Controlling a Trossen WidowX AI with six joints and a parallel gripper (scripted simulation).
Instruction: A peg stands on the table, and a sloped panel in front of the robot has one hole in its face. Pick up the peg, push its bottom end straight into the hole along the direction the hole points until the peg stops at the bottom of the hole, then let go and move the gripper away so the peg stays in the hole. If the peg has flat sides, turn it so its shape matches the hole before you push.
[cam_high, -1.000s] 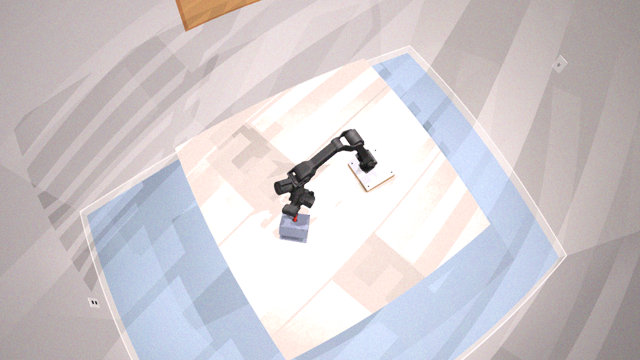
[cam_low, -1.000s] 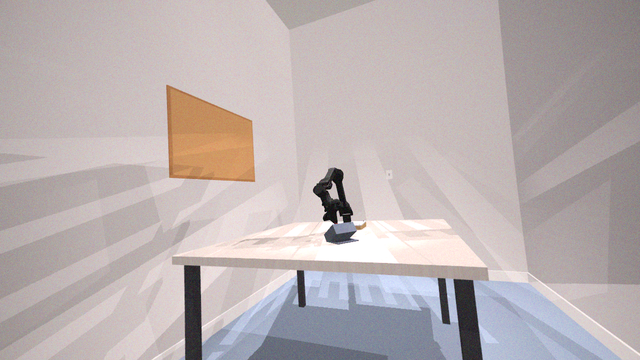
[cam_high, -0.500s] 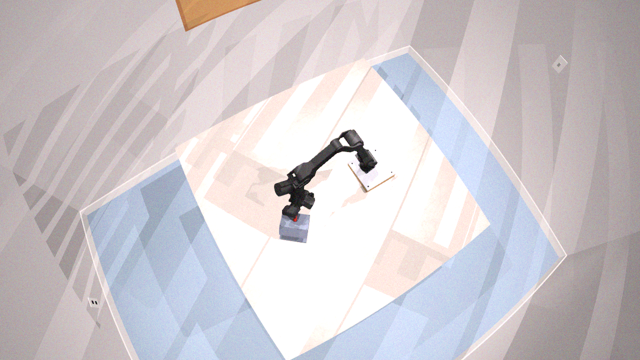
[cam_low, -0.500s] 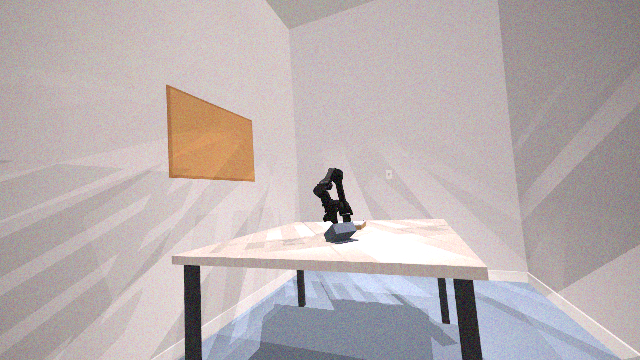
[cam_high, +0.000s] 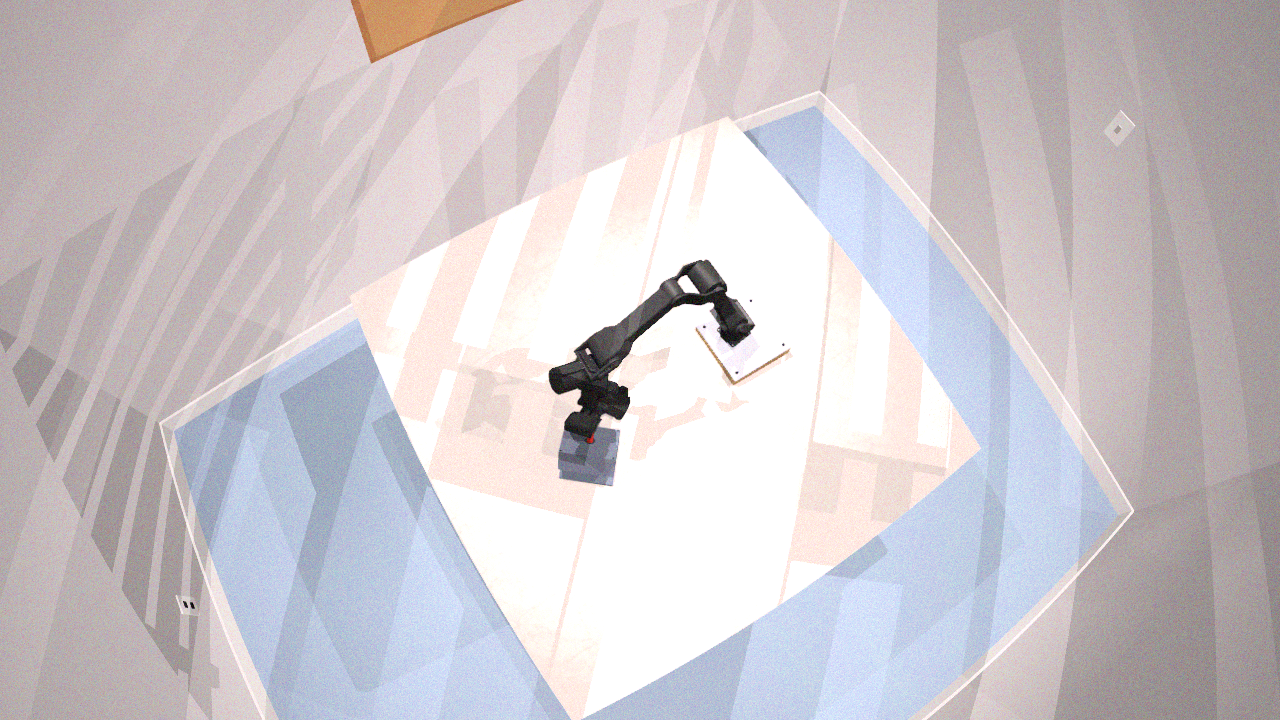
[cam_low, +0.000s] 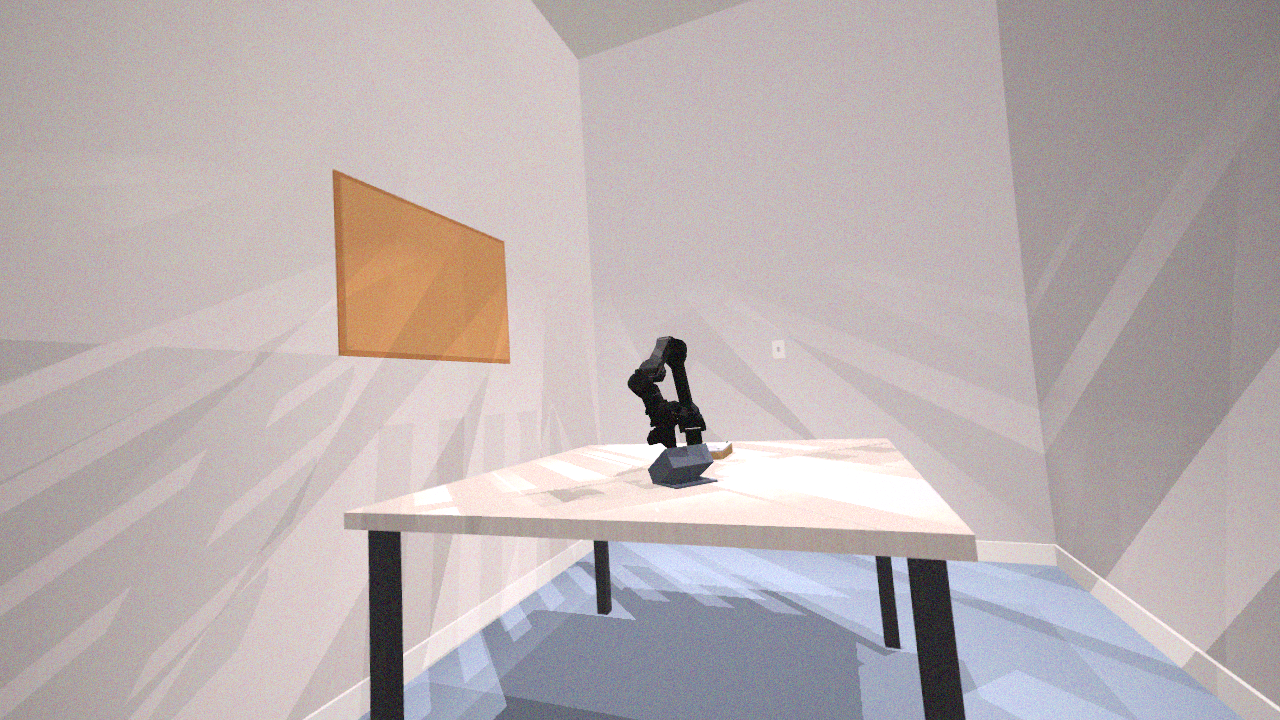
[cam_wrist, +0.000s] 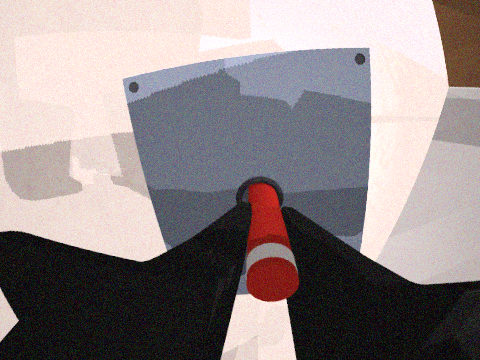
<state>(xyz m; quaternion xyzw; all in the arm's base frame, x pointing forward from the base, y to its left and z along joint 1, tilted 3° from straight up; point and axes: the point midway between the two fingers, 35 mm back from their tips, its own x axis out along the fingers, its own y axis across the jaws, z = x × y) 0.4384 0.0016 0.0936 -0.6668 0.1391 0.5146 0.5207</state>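
Right now the red peg is 10 mm to the right of my gripper tip, 10 mm behind it and 10 mm above it. The rest, counted from my gripper tip: grey sloped panel (40 mm below, 20 mm to the left, 20 mm ahead).
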